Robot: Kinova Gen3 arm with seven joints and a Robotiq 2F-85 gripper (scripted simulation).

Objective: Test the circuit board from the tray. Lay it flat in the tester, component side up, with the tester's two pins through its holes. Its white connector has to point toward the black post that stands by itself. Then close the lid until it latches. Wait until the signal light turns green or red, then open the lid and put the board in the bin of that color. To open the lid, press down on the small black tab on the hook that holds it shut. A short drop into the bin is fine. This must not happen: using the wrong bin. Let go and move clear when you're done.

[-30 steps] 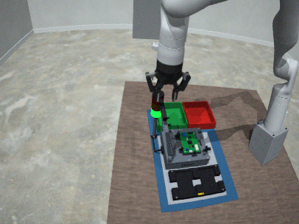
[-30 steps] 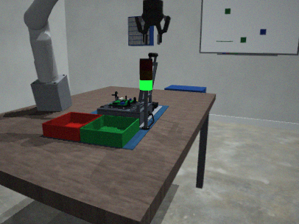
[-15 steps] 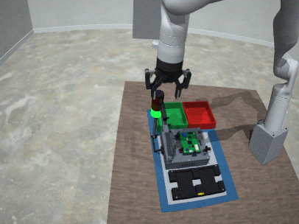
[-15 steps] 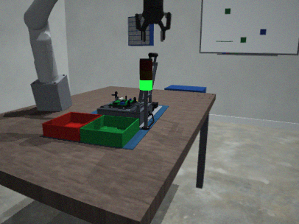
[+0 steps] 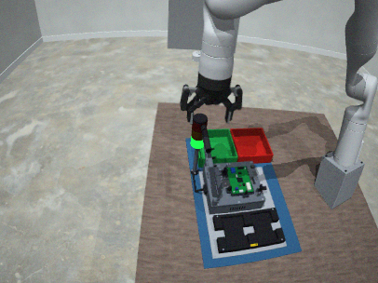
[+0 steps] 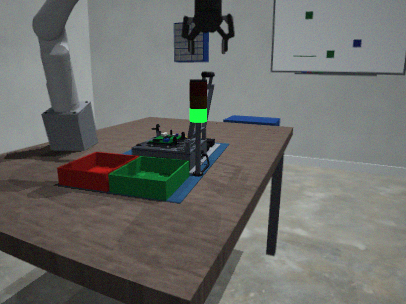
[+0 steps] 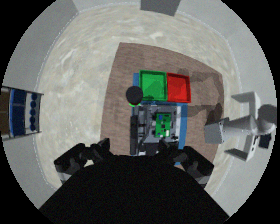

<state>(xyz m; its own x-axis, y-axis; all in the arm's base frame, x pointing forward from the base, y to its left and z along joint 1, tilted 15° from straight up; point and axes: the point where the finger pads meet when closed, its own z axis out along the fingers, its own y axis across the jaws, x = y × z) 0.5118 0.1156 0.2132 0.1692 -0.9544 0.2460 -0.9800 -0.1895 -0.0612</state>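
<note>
My gripper is now 13 cm past the green circuit board, 2 cm to the left of it and 26 cm above it. Round my hand: clear lid 1 cm behind, 15 cm below; then red bin 20 cm behind, 24 cm to the right, 32 cm below; then green bin 5 cm behind, 21 cm to the right, 32 cm below.
</note>
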